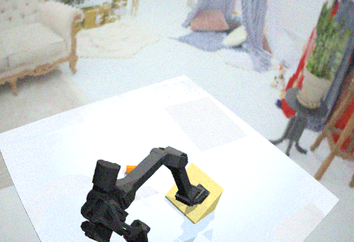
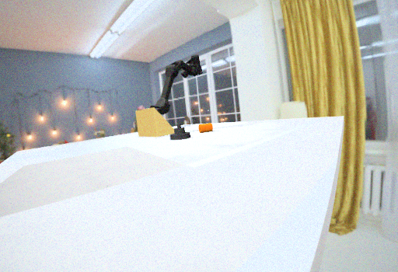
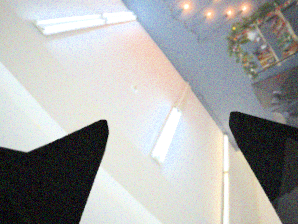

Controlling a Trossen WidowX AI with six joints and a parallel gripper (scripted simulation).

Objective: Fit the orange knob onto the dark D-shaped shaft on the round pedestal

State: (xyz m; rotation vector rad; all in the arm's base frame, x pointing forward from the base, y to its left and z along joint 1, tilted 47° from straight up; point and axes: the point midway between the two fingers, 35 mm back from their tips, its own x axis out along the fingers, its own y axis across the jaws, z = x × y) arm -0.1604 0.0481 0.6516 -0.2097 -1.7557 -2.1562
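Right now the orange knob is 500 mm ahead of my gripper tip, 490 mm below it and 410 mm to the right of it. Also, from my gripper tip: pedestal: 590 mm to the right, 510 mm ahead, 480 mm below.
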